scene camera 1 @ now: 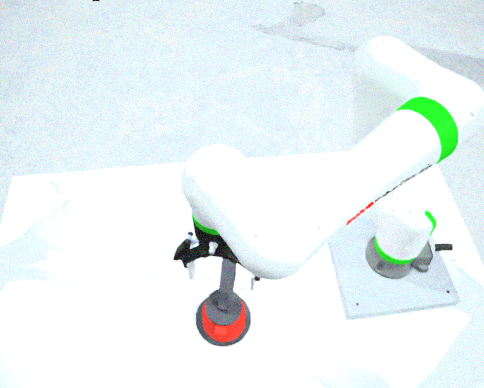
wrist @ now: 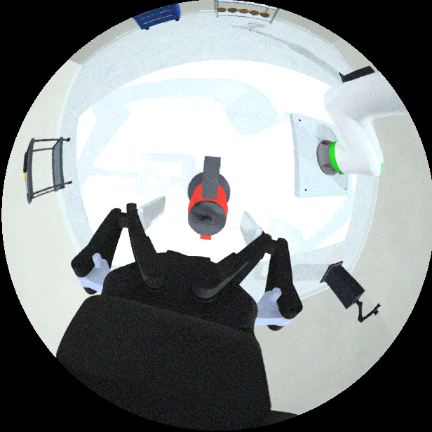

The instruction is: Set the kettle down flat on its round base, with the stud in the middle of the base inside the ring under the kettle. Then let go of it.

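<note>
The red kettle (scene camera 1: 223,331) (wrist: 223,197) stands upright, with a dark grey lid (scene camera 1: 223,315) (wrist: 206,218) and a dark grey handle (scene camera 1: 227,276) (wrist: 212,175). The round dark grey base (scene camera 1: 199,320) (wrist: 194,184) is under it, and its rim shows around the kettle's foot in the scene view. The kettle looks level and roughly centred on it. The stud and the ring are hidden under the kettle. My gripper (scene camera 1: 222,281) (wrist: 202,211) is open and empty above the kettle. Its fingers stand apart to the two sides, with a gap to the kettle in the wrist view.
All stands on a white table (scene camera 1: 110,235). The arm's base plate (scene camera 1: 350,285) (wrist: 308,155) lies to the right, and the arm reaches over the table from there. A dark cart (wrist: 58,164), a blue rack (wrist: 157,17) and a dark screen (wrist: 343,285) stand beyond the table.
</note>
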